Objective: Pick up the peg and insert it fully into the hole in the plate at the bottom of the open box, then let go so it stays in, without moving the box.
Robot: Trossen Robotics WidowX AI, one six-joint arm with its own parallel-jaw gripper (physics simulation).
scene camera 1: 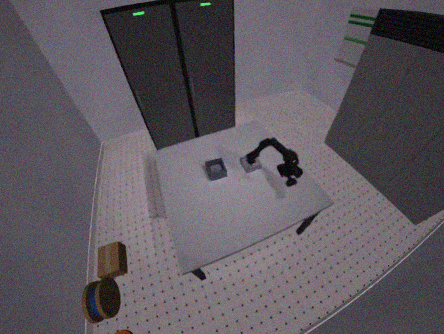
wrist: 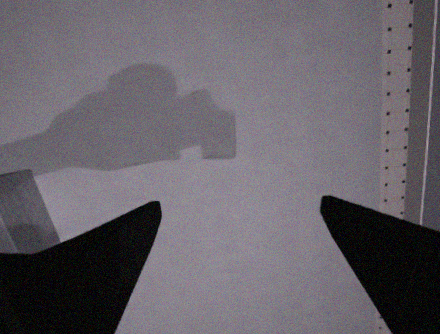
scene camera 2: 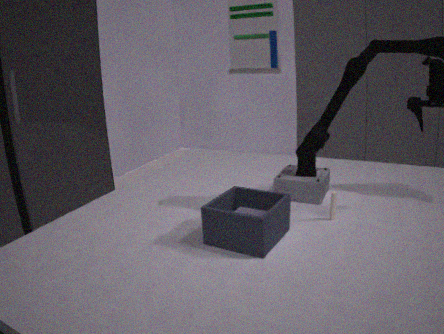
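Pixels of known places: gripper, between the fingertips: (scene camera 1: pixel 284 181) (wrist: pixel 239 206) (scene camera 2: pixel 437 132); arm's base, origin of its link: (scene camera 1: pixel 251 161) (scene camera 2: pixel 306 173).
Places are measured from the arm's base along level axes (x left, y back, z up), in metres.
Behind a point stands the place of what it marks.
The pale peg (scene camera 2: pixel 333 206) @[y -0.190, x 0.086, z -0.029 m] stands upright on the table, close to the arm's base; I cannot make it out clearly in scene camera 1. The dark blue-grey open box (scene camera 1: pixel 218 176) @[y -0.331, x -0.047, z -0.034 m] (scene camera 2: pixel 232 231) @[y -0.389, x -0.143, z -0.018 m] stands on the table, apart from the peg. Part of a lighter plate (scene camera 1: pixel 215 168) @[y -0.309, x -0.133, z -0.021 m] (scene camera 2: pixel 251 211) @[y -0.283, x -0.120, z -0.013 m] shows inside it; its hole cannot be made out. My black gripper (scene camera 1: pixel 291 181) @[y -0.021, x 0.406, z 0.147 m] (wrist: pixel 239 206) @[y -0.021, x 0.406, z 0.147 m] is open and empty, high above the table and well away from the peg and box. In scene camera 2 it is partly cut off at the right edge. The peg does not show in the wrist view.
The arm's light grey base (scene camera 1: pixel 248 165) @[y -0.053, x 0.026, z 0.000 m] (scene camera 2: pixel 301 187) @[y -0.074, x -0.010, z -0.021 m] stands on the white table (scene camera 1: pixel 220 225) @[y -0.553, x 0.336, z -0.071 m] (scene camera 2: pixel 125 280) @[y -0.560, x -0.334, z -0.071 m], near the peg and box. Part of a grey block (wrist: pixel 37 212) @[y -0.010, x 0.064, z -0.053 m] shows at the wrist view's left, beside the arm's shadow (wrist: pixel 150 120) @[y 0.062, x 0.306, z -0.071 m]. A brown carton (scene camera 1: pixel 112 260) stands on the floor.
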